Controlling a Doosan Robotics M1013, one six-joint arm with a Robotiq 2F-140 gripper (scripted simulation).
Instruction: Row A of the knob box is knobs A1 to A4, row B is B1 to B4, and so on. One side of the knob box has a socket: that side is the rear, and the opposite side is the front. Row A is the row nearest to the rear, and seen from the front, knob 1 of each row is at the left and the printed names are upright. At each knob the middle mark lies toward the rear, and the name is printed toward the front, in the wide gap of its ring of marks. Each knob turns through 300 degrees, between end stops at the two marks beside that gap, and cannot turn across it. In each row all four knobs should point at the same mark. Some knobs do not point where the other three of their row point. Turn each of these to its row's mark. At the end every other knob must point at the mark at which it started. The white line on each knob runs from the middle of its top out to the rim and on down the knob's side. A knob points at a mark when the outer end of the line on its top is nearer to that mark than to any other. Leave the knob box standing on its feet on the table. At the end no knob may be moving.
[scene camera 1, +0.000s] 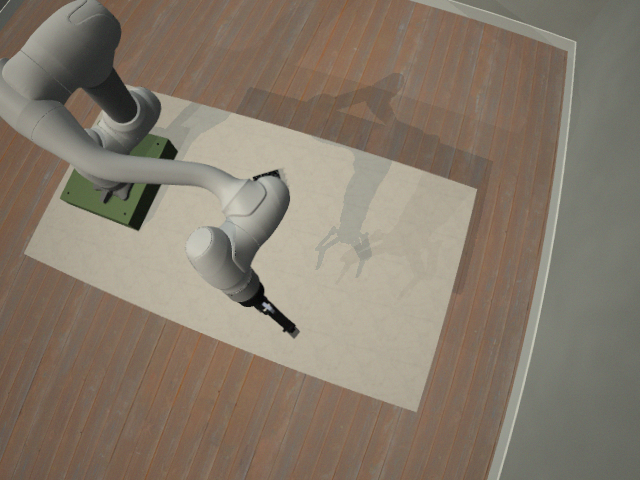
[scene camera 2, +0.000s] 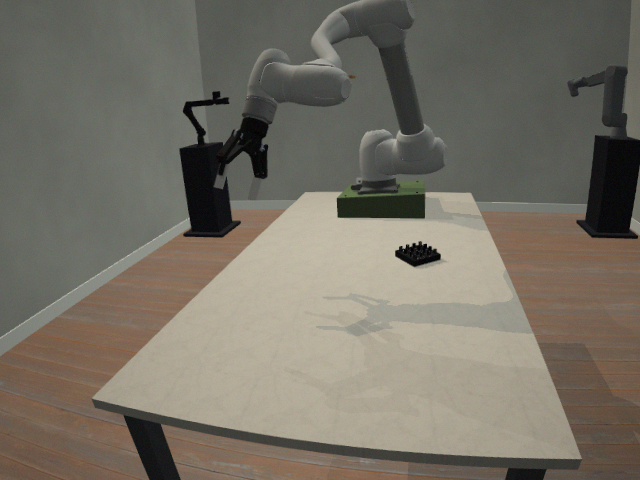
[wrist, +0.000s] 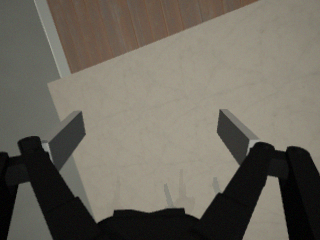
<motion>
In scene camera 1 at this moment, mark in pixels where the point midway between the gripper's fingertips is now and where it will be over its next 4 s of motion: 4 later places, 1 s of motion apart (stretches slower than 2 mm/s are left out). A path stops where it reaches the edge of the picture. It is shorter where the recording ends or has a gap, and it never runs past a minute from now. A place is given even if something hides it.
My gripper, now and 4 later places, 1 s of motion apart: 278, 321; 288, 242; 269, 186; 257, 176; 247, 180
</motion>
